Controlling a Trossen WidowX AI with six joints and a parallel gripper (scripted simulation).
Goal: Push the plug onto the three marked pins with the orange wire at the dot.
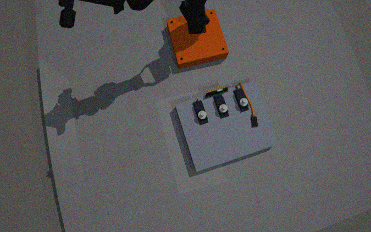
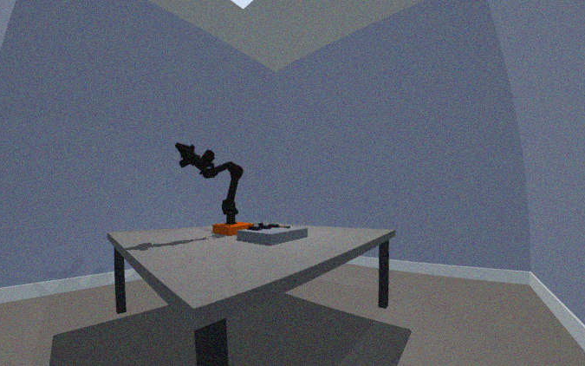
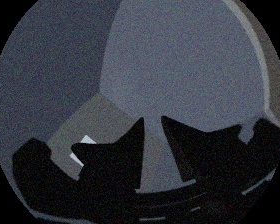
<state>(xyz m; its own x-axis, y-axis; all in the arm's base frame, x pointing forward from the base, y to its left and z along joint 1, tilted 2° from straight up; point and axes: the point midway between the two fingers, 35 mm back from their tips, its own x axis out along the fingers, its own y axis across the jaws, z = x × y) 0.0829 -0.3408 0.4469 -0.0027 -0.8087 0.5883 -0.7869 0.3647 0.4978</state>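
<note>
My gripper tip is 180 mm short of the pin row, 420 mm to the right of it and 450 mm above it. The rest, counted from my gripper tip: grey printed holder 330 mm ahead, 450 mm to the left, 480 mm below.
</note>
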